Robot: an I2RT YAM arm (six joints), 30 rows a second.
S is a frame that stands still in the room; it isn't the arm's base.
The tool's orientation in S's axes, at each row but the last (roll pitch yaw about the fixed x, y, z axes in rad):
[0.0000, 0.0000, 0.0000]
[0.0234, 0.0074, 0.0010]
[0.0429, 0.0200, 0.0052]
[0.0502, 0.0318, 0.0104]
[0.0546, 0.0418, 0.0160]
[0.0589, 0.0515, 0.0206]
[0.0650, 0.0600, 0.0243]
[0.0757, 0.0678, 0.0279]
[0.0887, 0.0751, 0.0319]
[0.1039, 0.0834, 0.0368]
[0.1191, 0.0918, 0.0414]
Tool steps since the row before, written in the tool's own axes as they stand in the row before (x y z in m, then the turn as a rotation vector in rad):
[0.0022, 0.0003, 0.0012, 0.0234, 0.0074, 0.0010]
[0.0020, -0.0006, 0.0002, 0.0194, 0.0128, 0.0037]
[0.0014, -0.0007, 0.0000, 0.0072, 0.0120, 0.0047]
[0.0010, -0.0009, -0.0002, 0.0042, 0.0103, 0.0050]
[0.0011, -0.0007, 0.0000, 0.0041, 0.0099, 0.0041]
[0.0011, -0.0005, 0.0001, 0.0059, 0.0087, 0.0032]
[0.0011, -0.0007, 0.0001, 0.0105, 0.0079, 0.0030]
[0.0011, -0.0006, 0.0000, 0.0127, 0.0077, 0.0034]
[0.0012, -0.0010, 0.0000, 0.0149, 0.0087, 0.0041]
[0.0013, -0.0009, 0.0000, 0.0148, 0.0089, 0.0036]
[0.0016, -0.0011, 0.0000, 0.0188, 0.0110, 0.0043]
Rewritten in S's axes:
[0.0022, 0.0003, 0.0012, 0.0234, 0.0074, 0.0010]
[0.0020, -0.0006, 0.0002, 0.0194, 0.0127, 0.0039]
[0.0014, -0.0007, -0.0001, 0.0072, 0.0118, 0.0051]
[0.0010, -0.0009, -0.0003, 0.0043, 0.0101, 0.0054]
[0.0011, -0.0007, -0.0001, 0.0041, 0.0097, 0.0045]
[0.0011, -0.0005, 0.0000, 0.0059, 0.0086, 0.0034]
[0.0011, -0.0007, 0.0000, 0.0105, 0.0079, 0.0029]
[0.0011, -0.0006, -0.0001, 0.0127, 0.0078, 0.0031]
[0.0012, -0.0010, -0.0002, 0.0149, 0.0088, 0.0037]
[0.0013, -0.0008, -0.0002, 0.0148, 0.0090, 0.0033]
[0.0016, -0.0010, -0.0003, 0.0188, 0.0112, 0.0038]

